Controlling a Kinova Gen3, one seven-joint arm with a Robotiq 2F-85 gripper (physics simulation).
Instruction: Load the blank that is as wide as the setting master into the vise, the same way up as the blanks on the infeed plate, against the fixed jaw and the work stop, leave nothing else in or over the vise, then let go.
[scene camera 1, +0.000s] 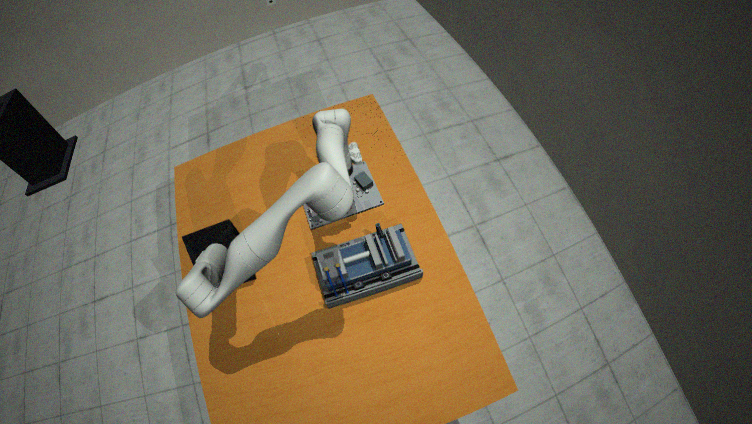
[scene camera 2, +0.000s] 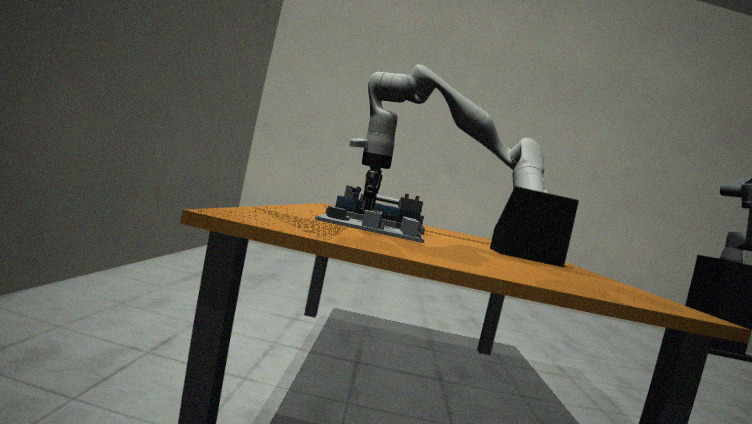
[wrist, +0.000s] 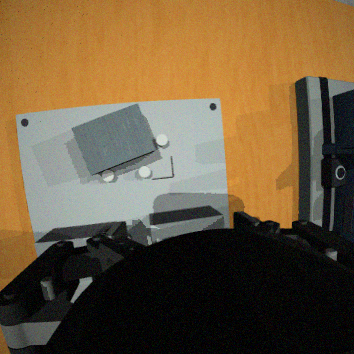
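Pixels of known places: gripper, fingertip midpoint: (scene camera 2: 368, 209) (wrist: 180, 228); arm's base, origin of the base link: (scene camera 1: 217, 257) (scene camera 2: 531, 217).
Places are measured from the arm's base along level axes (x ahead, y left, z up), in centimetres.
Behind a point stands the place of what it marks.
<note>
The light grey infeed plate (scene camera 1: 374, 196) @(x 53.7, y 12.5, z -10.8 cm) (wrist: 197, 123) @(x 53.5, y 11.4, z -10.8 cm) lies on the orange table. The dark grey setting master (scene camera 1: 362, 181) @(x 51.3, y 17.9, z -8.4 cm) (wrist: 114, 138) @(x 51.8, y 18.7, z -8.3 cm) lies skewed on it against three white pins. My gripper (scene camera 2: 371, 198) @(x 44.6, y 13.8, z -7.3 cm) (wrist: 180, 228) @(x 44.6, y 13.8, z -7.3 cm) is open and empty, low over the plate; in the overhead view the arm hides it. In the wrist view one grey blank (wrist: 186, 218) @(x 45.3, y 13.3, z -7.6 cm) shows between my fingers. A second blank (wrist: 81, 232) @(x 44.3, y 21.8, z -8.5 cm) shows by the left finger. The rest of the plate is hidden by my wrist. The vise (scene camera 1: 391, 247) (wrist: 312, 151) @(x 50.8, y -1.1, z -9.6 cm) stands beside the plate with nothing between its jaws.
The arm's black base block (scene camera 1: 207, 240) @(x -1.3, y 4.3, z 4.3 cm) (scene camera 2: 533, 226) @(x 0.8, y 7.3, z -2.5 cm) stands on the orange table (scene camera 1: 368, 342) @(x 38.7, y -34.4, z -11.6 cm) (scene camera 2: 473, 263) @(x 20.0, y 45.6, z -11.6 cm). A black L mark (wrist: 171, 172) @(x 48.9, y 14.0, z -10.8 cm) is on the plate. A black stand (scene camera 1: 30, 142) is on the floor at the left.
</note>
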